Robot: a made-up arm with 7 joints.
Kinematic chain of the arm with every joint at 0, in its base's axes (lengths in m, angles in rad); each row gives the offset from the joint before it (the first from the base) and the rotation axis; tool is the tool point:
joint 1: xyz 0 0 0.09 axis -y
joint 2: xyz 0 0.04 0.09 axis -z
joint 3: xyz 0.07 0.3 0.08 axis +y
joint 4: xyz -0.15 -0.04 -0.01 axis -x
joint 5: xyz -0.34 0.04 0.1 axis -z
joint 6: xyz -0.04 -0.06 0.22 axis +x
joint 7: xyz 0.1 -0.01 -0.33 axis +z
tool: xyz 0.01 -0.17 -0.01
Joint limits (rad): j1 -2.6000..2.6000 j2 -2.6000..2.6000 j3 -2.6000..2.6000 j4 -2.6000..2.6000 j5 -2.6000..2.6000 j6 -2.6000..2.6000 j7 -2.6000..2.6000
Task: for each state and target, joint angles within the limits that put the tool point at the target. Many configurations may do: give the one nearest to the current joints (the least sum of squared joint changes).
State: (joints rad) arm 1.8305 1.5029 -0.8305 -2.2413 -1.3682 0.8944 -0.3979
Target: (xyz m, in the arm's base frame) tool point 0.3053 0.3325 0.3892
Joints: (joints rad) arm 1.8005 1.5726 -1.0098 -2.2398 -1.4395 1.0608 -0.4896
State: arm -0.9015 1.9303 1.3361 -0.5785 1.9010 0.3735 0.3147
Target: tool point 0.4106 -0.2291 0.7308
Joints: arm -0.4264 2.1794 1.8743 -0.5383 1.8917 0.4670 0.3006
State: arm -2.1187 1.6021 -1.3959 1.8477 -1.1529 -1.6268 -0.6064
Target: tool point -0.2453 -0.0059 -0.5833
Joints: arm -2.0053 1.5981 -1.3882 1.8129 -1.1983 -1.4579 -0.6320
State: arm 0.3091 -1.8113 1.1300 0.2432 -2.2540 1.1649 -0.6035
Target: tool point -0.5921 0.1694 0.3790
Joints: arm 0.8172 -1.5999 1.7018 0.3120 -2.6000 0.7152 -1.0155
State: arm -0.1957 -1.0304 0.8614 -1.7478 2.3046 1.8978 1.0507
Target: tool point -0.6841 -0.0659 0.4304
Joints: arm 0.1077 -0.6014 1.0726 -2.4015 2.6000 1.7979 1.1263
